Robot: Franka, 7 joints.
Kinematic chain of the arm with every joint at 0, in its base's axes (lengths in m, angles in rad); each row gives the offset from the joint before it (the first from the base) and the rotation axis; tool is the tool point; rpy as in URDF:
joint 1: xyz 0 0 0.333 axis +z
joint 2: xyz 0 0 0 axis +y
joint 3: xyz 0 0 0.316 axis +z
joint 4: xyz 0.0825 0 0 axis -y
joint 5: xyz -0.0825 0 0.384 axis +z
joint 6: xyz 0 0 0 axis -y
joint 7: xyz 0.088 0 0 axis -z
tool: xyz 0 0 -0.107 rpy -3.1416 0 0
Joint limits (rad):
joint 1: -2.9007..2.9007
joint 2: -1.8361..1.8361
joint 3: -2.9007..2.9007
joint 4: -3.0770..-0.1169
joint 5: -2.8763..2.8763
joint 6: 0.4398..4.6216
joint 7: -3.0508..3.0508
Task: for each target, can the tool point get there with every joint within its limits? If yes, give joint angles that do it. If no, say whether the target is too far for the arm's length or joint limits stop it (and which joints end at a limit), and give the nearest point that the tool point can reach.
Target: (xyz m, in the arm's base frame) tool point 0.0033 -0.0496 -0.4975
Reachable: no: joint limits stop it (at a limit: joint 2) | nearest point 0.0072 -0.1077 -0.3310 | short by 0.176 m
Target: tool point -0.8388 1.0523 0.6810
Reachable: no: too far | nearest point -0.5177 0.6495 0.5478 | short by 0.532 m
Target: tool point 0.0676 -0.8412 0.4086
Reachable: yes | joints 1.3993 -1.5597 -1.4707 -0.5440 -0.6195 3.0501 -1.9052
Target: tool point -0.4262 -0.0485 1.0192
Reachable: yes | joints -2.0512 0.4892 -1.6598 -0.6902 2.0740 3.1574 1.5410
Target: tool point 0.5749 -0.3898 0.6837
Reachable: yes | joints -0.3373 1.1525 -2.4223 -0.5548 2.2904 1.0797 -1.7154
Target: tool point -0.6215 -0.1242 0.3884
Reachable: yes | joints -1.0284 -1.1466 -1.5858 -1.8926 -1.1584 2.2241 2.3056
